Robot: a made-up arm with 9 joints.
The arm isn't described. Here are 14 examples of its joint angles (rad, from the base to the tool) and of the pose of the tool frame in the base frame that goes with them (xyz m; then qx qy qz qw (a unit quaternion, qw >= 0)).
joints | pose
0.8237 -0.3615 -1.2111 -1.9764 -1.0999 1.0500 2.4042 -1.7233 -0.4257 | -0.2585 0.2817 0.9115 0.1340 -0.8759 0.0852 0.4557
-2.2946 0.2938 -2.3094 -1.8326 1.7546 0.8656 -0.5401 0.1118 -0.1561 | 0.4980 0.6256 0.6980 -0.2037 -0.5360 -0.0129 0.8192
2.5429 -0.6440 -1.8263 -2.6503 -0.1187 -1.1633 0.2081 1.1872 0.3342 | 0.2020 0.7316 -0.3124 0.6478 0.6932 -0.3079 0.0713
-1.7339 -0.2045 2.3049 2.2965 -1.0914 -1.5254 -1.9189 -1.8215 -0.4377 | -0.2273 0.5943 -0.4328 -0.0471 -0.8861 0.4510 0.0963
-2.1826 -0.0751 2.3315 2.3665 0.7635 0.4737 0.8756 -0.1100 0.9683 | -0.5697 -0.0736 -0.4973 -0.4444 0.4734 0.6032 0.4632
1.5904 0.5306 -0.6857 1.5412 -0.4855 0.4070 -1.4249 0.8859 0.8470 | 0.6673 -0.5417 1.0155 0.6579 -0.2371 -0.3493 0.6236
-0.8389 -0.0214 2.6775 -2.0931 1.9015 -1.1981 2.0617 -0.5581 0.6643 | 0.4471 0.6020 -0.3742 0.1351 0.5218 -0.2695 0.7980
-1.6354 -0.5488 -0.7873 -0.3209 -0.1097 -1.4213 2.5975 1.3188 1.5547 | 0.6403 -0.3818 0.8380 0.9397 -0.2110 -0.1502 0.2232
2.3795 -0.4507 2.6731 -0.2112 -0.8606 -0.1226 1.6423 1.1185 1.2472 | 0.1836 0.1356 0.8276 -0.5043 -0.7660 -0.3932 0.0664
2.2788 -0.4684 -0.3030 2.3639 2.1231 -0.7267 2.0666 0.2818 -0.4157 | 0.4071 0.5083 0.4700 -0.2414 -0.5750 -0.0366 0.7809
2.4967 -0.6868 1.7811 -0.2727 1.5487 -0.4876 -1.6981 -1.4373 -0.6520 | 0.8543 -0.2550 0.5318 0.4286 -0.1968 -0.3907 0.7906
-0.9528 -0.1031 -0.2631 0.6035 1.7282 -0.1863 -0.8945 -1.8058 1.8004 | 0.4809 0.7856 0.0816 -0.4071 -0.7248 0.4742 0.2899
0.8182 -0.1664 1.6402 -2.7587 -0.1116 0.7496 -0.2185 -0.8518 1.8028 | -0.3052 -0.9835 0.2054 -0.7090 0.6321 0.2306 0.2114
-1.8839 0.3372 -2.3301 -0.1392 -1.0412 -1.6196 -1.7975 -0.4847 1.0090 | 0.3964 0.5001 1.0988 0.5667 -0.5577 -0.0010 0.6065
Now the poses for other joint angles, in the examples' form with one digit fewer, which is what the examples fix.
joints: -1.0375 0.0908 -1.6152 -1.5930 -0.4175 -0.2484 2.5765 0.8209 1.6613
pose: -0.549 -0.277 0.623 -0.639 0.744 0.122 0.154
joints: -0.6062 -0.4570 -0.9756 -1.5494 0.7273 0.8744 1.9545 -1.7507 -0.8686
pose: -0.119 0.656 -0.104 -0.265 -0.687 0.648 0.193
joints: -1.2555 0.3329 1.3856 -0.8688 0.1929 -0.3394 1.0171 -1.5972 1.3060
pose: -0.041 -0.600 0.353 0.789 -0.545 -0.270 0.092
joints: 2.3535 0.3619 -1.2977 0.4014 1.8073 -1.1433 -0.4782 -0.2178 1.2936
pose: -0.717 0.640 -0.125 0.073 0.007 0.799 0.597
